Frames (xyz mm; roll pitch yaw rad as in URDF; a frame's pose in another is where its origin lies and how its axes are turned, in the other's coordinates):
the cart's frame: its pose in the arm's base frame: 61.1 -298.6 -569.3 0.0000 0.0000 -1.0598
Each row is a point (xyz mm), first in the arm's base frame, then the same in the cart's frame.
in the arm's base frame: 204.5 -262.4 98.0
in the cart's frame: 38.6 142.8 667.3
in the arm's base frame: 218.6 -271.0 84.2
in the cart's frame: 53.0 150.9 653.5
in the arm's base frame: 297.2 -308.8 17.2
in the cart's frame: 124.4 201.0 586.5
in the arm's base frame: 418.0 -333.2 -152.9
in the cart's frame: 204.7 294.4 416.4
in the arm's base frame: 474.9 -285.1 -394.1
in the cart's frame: 190.6 367.5 175.2
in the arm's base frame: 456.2 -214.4 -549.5
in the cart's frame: 119.8 385.8 19.8
